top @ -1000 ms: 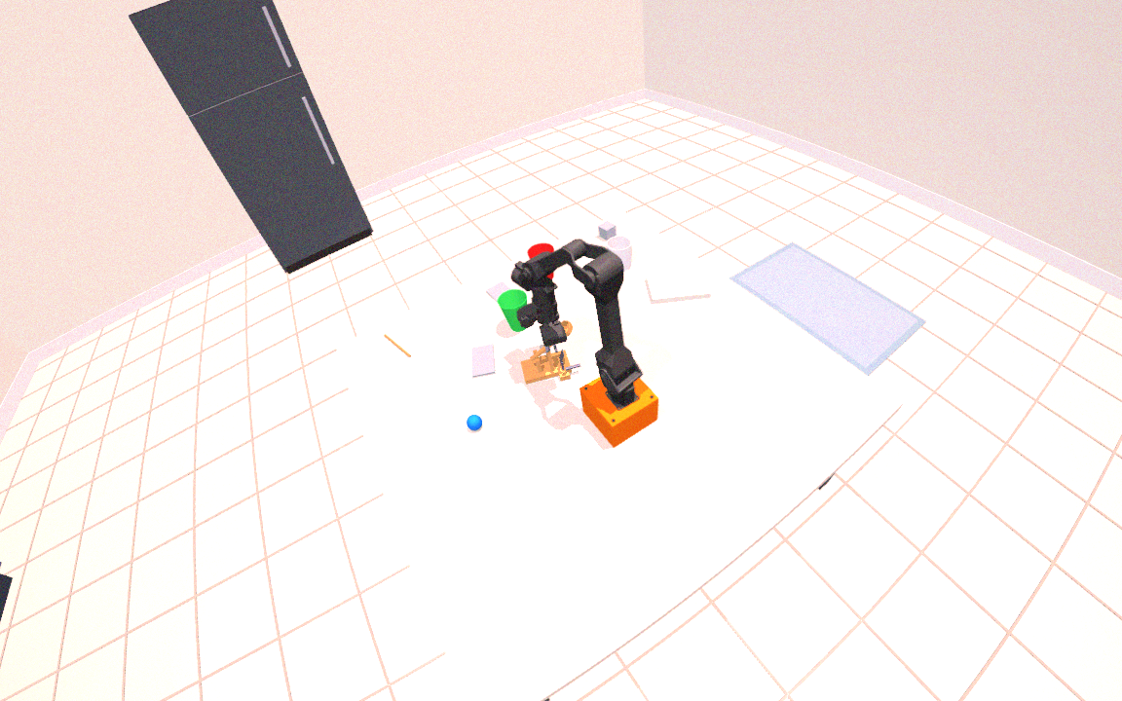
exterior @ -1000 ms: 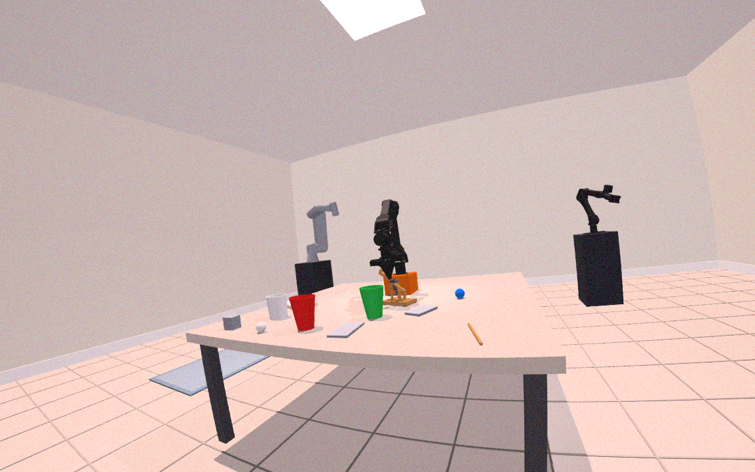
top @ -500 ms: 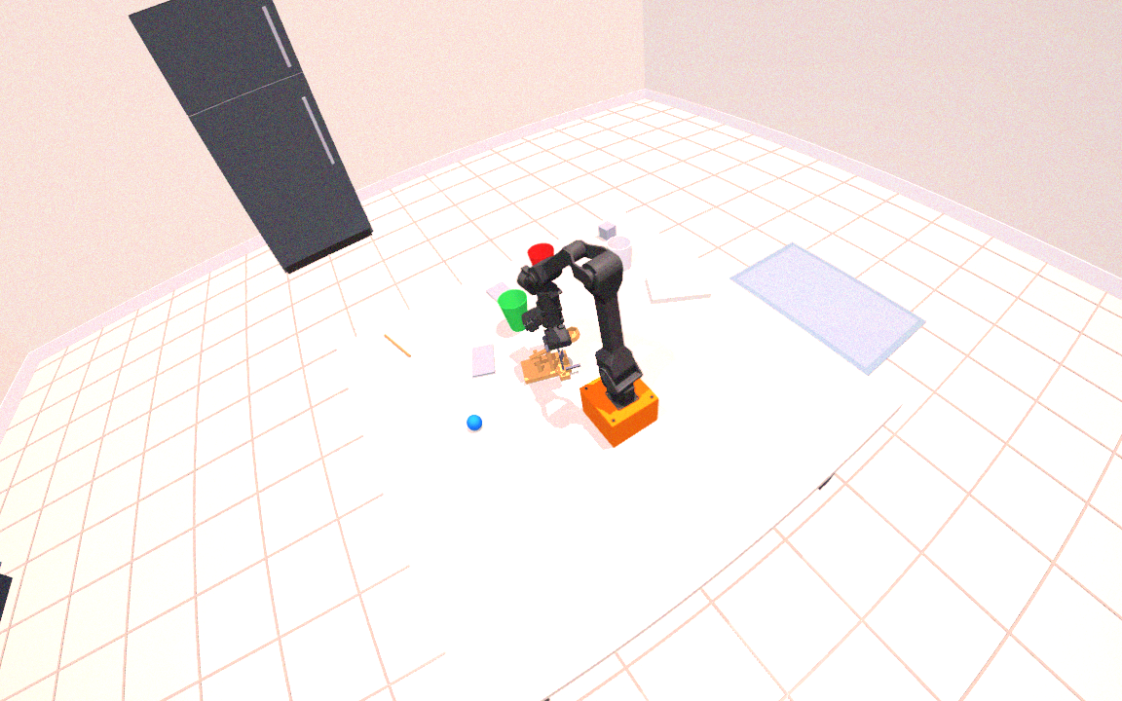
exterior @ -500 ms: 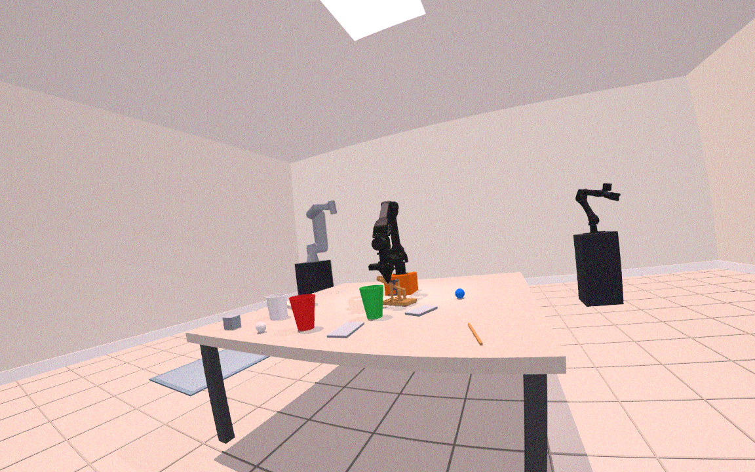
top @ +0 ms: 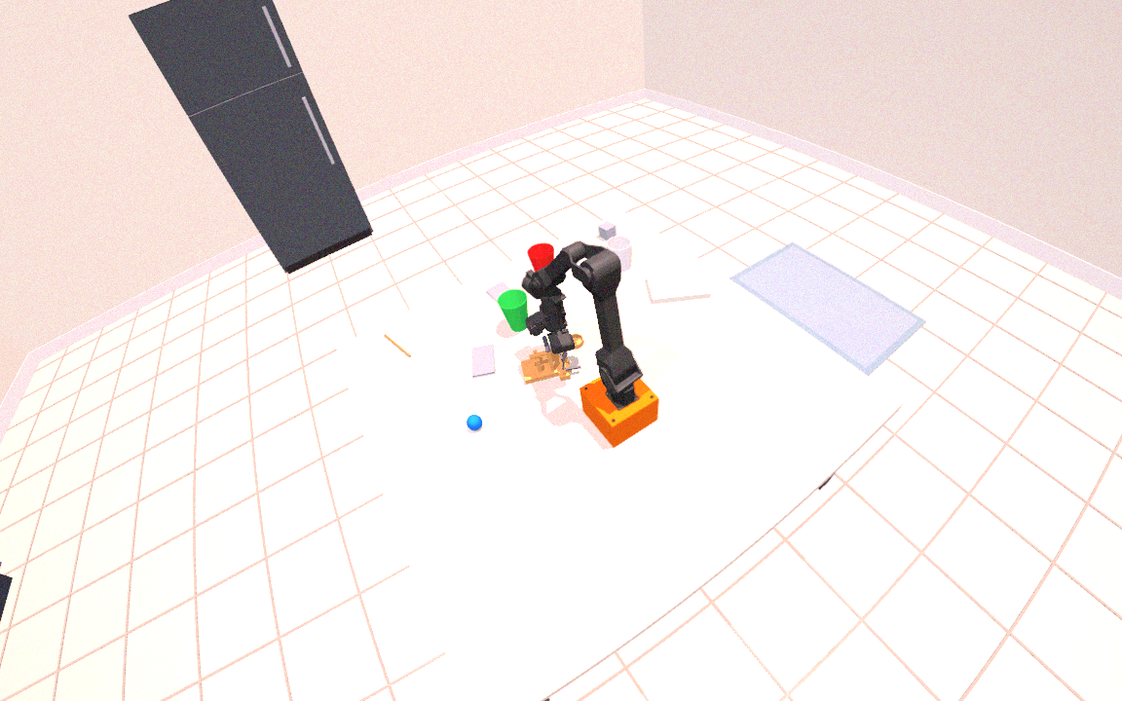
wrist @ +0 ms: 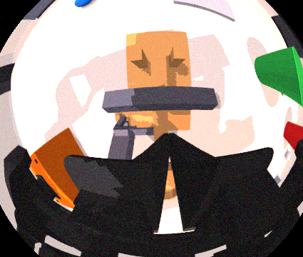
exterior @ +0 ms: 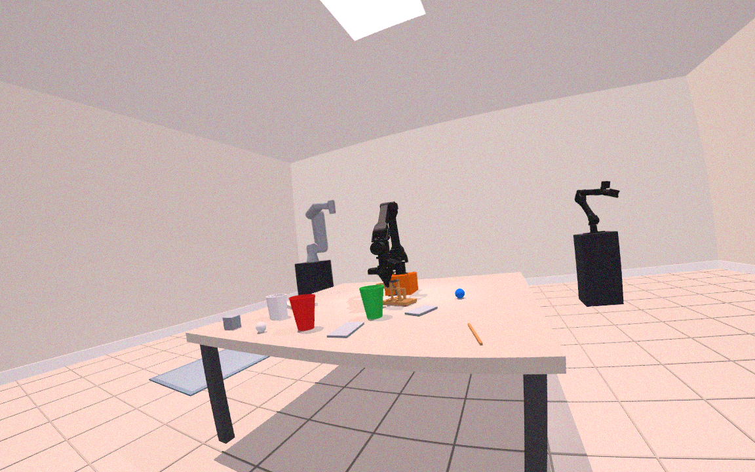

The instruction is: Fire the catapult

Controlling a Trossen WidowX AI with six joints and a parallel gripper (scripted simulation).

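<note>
The wooden catapult is 20 mm to the left of my gripper tip, 20 mm below it and 20 mm behind it. Round my gripper tip: green cup: 230 mm ahead, 40 mm to the left, 40 mm below; blue ball: 320 mm to the left, 60 mm behind, 50 mm below; magenta ball: 100 mm to the right, 70 mm behind, 60 mm below.
</note>
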